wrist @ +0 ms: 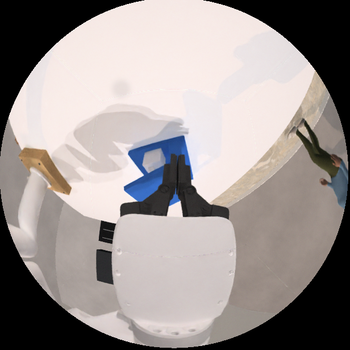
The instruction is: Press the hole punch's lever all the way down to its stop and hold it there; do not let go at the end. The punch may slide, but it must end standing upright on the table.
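The blue hole punch stands on the white table, at the middle of the wrist view. It shows as two blue parts, with a pale grey block between them. My gripper is shut and empty, its two dark fingers side by side. The fingertips overlap the right part of the punch in this view. The fingers hide part of the punch, and whether they touch it or how far down its lever is I cannot tell.
A wooden block with a white curved arm-like part is at the left. The table's stone-patterned edge runs along the right. A person in a blue top is beyond it. Dark boxes show at the lower left.
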